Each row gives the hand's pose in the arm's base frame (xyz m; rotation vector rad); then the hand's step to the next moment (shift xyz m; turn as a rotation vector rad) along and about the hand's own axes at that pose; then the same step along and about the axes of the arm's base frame.
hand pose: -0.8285 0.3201 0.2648 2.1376 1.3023 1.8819
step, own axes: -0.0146 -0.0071 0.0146 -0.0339 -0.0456 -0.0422
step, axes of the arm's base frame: 0.0090 0.0035 -0.0196 -0.0581 -0.0104 -0.0391
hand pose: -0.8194 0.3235 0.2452 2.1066 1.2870 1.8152
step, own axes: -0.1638 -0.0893 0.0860 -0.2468 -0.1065 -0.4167
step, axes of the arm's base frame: 0.0340 -0.0062 -0.2025 -0.3959 -0.2699 -0.1279
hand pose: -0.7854 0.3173 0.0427 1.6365 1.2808 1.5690
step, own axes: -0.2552 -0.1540 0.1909 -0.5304 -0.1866 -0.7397
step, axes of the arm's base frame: 0.1733 -0.1187 -0.2849 -0.6906 -0.5616 -0.2665
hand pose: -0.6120 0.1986 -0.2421 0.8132 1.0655 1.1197
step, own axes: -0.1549 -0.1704 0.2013 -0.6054 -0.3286 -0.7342
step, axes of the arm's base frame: 0.2298 -0.1940 -0.0557 -0.6491 -0.6712 -0.3765
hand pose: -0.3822 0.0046 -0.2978 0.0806 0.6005 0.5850
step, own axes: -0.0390 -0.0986 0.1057 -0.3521 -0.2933 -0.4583
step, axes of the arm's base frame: 0.0813 -0.0936 0.0839 -0.3442 -0.4787 -0.2690
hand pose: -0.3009 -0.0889 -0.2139 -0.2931 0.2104 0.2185
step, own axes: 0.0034 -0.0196 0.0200 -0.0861 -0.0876 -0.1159
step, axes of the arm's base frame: 0.0115 -0.0115 0.0230 -0.0810 -0.1331 -0.0652
